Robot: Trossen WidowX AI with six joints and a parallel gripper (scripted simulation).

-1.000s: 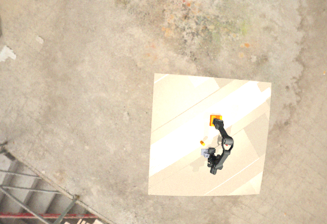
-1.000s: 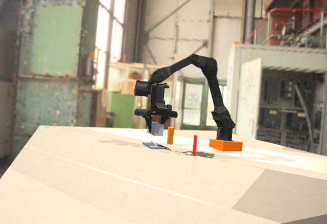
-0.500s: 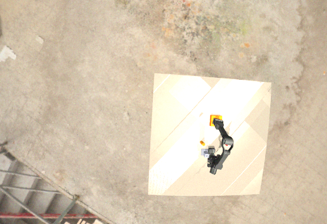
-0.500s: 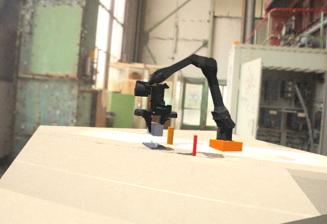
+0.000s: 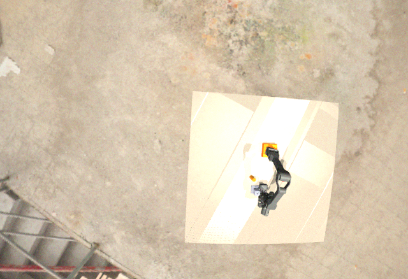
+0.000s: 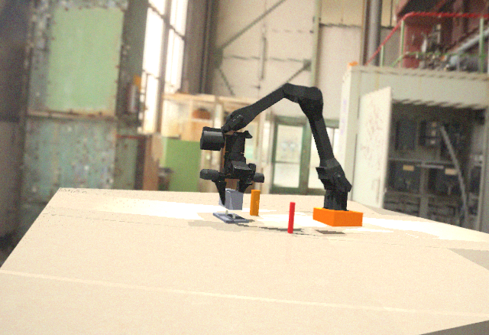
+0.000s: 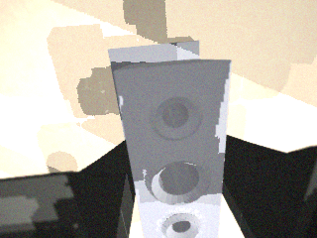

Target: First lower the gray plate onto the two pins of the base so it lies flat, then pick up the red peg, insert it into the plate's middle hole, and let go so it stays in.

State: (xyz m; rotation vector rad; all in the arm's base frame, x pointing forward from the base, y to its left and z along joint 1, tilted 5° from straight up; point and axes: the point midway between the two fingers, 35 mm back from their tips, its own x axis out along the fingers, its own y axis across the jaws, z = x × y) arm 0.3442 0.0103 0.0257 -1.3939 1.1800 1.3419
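My gripper tip is now 140 mm past the red peg and 160 mm to the right of it. The rest, counted from my gripper tip: gray plate: 30 mm above; then orange cylinder: 100 mm behind, 90 mm to the right.
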